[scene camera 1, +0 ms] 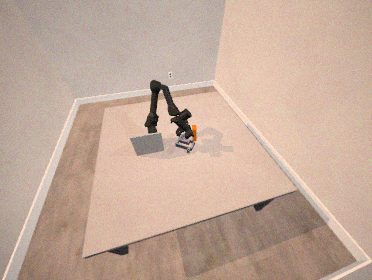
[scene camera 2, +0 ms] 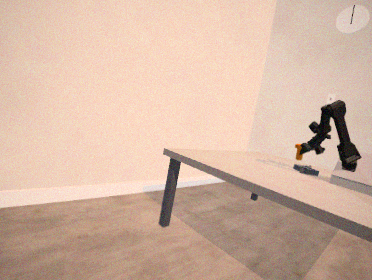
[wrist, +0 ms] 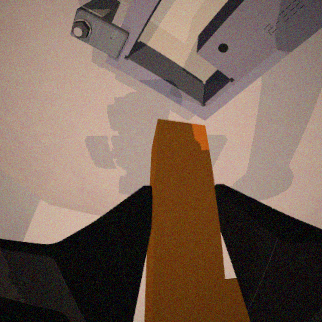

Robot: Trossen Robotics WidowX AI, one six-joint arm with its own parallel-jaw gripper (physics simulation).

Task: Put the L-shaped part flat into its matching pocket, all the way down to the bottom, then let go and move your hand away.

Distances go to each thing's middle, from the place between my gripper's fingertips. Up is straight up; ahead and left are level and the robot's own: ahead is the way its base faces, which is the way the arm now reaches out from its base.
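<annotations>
Orange L-shaped part (wrist: 184, 263): 10 mm above my hand, 10 mm ahead of it, 10 mm to the left of it.
</annotations>
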